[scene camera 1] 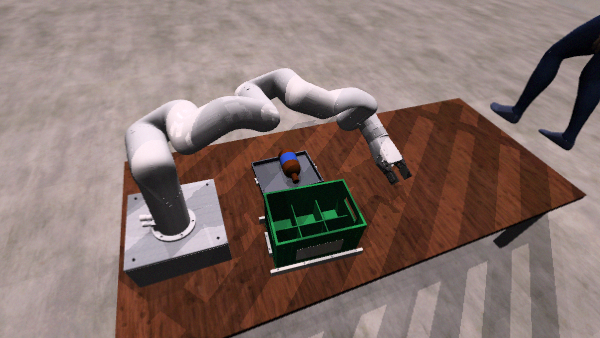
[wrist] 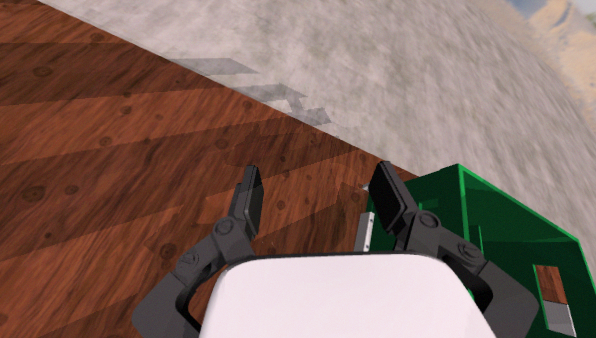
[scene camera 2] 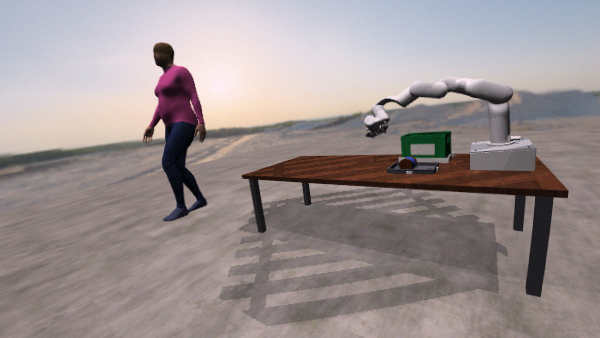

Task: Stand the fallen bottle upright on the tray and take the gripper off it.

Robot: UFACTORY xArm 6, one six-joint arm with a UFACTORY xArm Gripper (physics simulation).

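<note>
A brown bottle with a blue label lies on its side on the grey tray. In scene camera 1 its neck points toward the green crate. My gripper is open, with nothing between its fingers. It hangs above the table, to the right of the tray and crate in scene camera 1, well apart from the bottle. The bottle and the tray do not show in the wrist view.
A green crate with compartments stands right beside the tray, with white rails at its base. The robot's base block is at one end of the wooden table. A person stands beyond the other end.
</note>
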